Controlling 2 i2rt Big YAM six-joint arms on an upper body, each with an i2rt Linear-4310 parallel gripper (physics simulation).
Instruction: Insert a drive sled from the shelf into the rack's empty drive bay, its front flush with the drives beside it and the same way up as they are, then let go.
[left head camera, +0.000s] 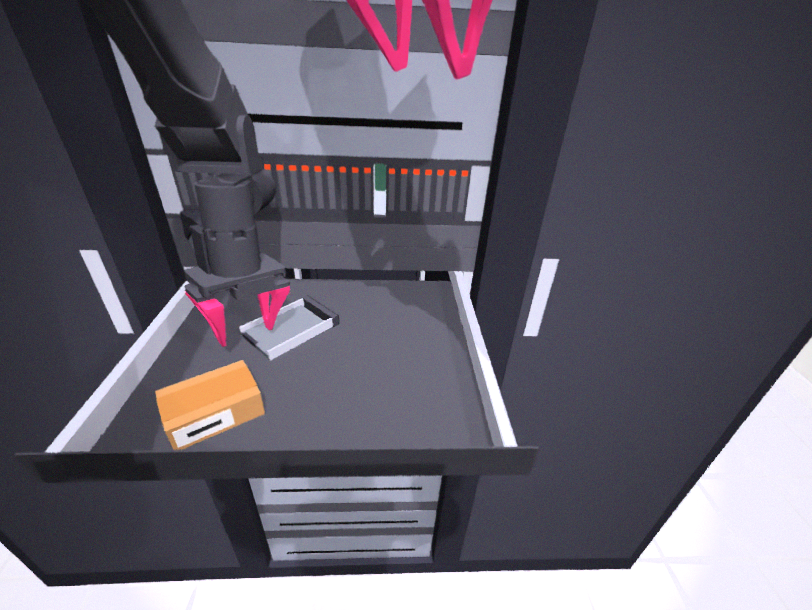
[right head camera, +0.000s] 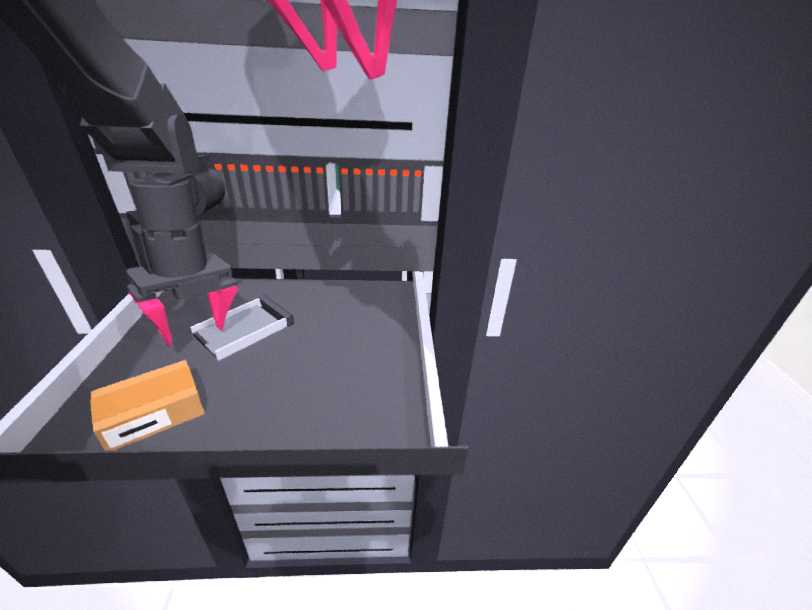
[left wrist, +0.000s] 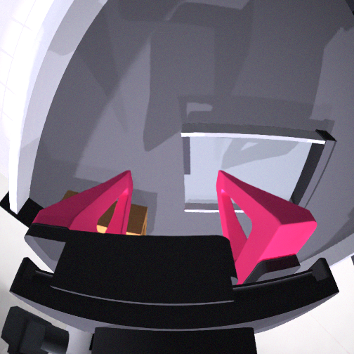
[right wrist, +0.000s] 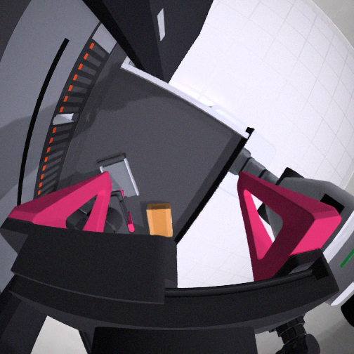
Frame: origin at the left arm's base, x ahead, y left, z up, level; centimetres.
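Seen in the pictures: left gripper, fingertip midpoint: (left head camera: 246, 336) (right head camera: 195, 336); right gripper, fingertip midpoint: (left head camera: 428, 73) (right head camera: 351, 73).
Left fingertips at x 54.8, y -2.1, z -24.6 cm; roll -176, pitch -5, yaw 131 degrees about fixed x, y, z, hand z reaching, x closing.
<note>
Offsets run from my left fingertips to a thing's top centre. Level surfaces: height alone.
The drive sled {dx +4.2, dy -5.0, dz -0.3 cm} (left head camera: 298, 328) (right head camera: 246, 326) (left wrist: 270, 170) (right wrist: 120, 175), a shallow pale tray with a dark front end, lies flat and turned askew on the pulled-out shelf {dz +1.2 cm} (left head camera: 485, 367) (right head camera: 429, 367). My left gripper (left head camera: 247, 336) (right head camera: 195, 337) (left wrist: 174, 177) is open and empty, pointing down; one finger overlaps the sled's left end in the head views, the other is left of it. My right gripper (left head camera: 431, 72) (right head camera: 351, 72) (right wrist: 173, 178) is open and empty, high before the rack. The drive bay {dx +23.8, dy -17.8, dz +20.2 cm} (left head camera: 380, 202) (right head camera: 333, 190) (right wrist: 63, 119) shows as a green and white slot among upright, orange-tabbed drives.
An orange box {dx -11.4, dy +0.6, dz +1.4 cm} (left head camera: 210, 393) (right head camera: 147, 393) (left wrist: 137, 217) (right wrist: 160, 220) with a white label lies near the shelf's front left. Pale side walls and a dark front lip edge the shelf. Dark cabinet panels with white handles stand on both sides.
</note>
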